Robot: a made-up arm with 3 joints. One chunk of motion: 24 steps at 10 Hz.
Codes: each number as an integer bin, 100 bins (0 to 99) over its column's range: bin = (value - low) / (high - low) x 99, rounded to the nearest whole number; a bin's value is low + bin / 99 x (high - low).
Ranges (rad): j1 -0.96..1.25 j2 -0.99..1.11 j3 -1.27..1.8
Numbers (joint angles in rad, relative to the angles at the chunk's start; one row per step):
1: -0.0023 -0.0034 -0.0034
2: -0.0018 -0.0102 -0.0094
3: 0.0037 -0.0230 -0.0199
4: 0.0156 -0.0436 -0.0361
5: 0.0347 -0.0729 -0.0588
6: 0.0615 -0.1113 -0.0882
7: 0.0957 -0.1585 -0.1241
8: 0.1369 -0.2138 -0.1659
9: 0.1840 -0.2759 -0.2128
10: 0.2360 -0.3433 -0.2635
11: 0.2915 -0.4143 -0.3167
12: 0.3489 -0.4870 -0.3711
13: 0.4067 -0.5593 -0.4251
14: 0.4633 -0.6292 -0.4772
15: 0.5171 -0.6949 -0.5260
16: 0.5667 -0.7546 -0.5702
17: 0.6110 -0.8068 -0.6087
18: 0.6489 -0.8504 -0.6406
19: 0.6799 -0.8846 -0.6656
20: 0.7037 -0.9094 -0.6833
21: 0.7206 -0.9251 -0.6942
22: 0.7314 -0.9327 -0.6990
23: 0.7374 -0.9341 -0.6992
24: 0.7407 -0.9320 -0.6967
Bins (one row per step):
1: 43 47 41
2: 43 46 41
3: 43 46 40
4: 44 45 40
5: 45 43 39
6: 46 41 38
7: 47 39 37
8: 49 37 36
9: 51 34 34
10: 54 30 32
11: 56 27 31
12: 59 24 29
13: 61 20 27
14: 64 17 26
15: 66 14 24
16: 68 11 23
17: 70 9 21
18: 72 7 20
19: 73 5 19
20: 75 4 19
21: 75 3 19
22: 76 3 18
23: 76 3 18
24: 76 3 18

